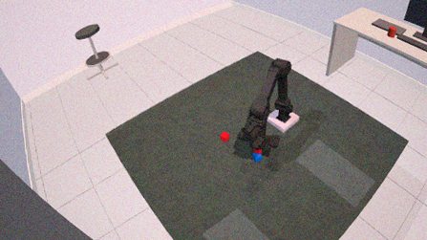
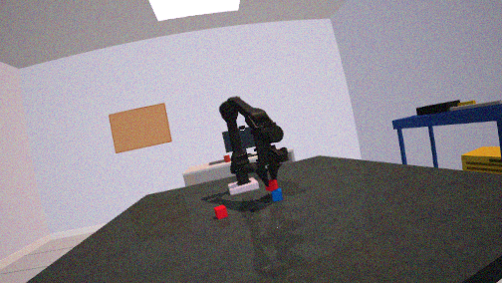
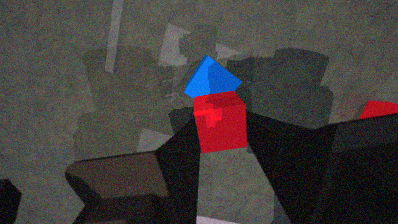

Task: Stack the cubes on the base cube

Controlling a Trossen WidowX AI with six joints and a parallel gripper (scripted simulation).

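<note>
Right now the blue base cube is 40 mm below my gripper tip, 20 mm ahead of it and 10 mm to the left of it.
</note>
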